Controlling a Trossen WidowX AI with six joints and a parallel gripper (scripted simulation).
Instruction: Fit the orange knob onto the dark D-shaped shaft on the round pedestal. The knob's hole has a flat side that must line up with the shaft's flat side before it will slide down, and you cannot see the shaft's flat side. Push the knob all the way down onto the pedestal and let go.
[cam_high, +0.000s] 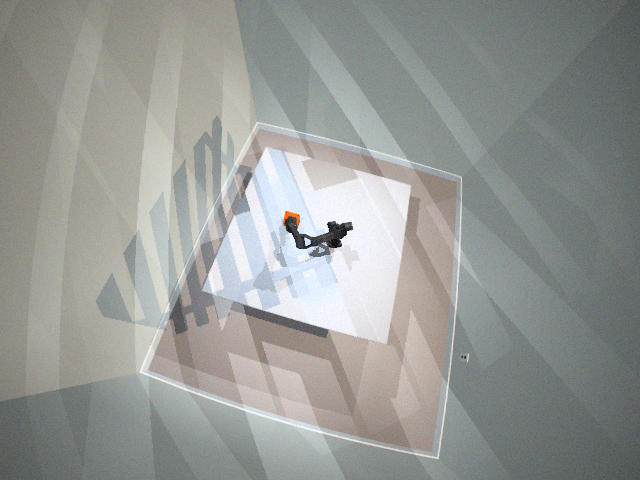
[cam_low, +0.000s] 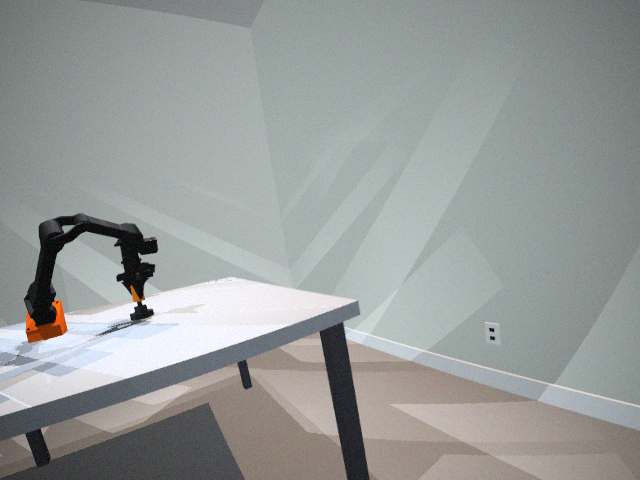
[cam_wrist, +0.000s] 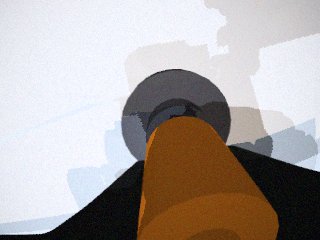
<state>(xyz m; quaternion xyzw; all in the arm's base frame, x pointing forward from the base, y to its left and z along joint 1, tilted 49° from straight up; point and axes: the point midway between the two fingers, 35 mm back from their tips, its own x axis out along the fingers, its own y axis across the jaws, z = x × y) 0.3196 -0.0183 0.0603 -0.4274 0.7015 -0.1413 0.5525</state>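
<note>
Right now my gripper tip is 2 cm below the orange knob. Also, from my gripper tip: dark round pedestal: 4 cm below.
</note>
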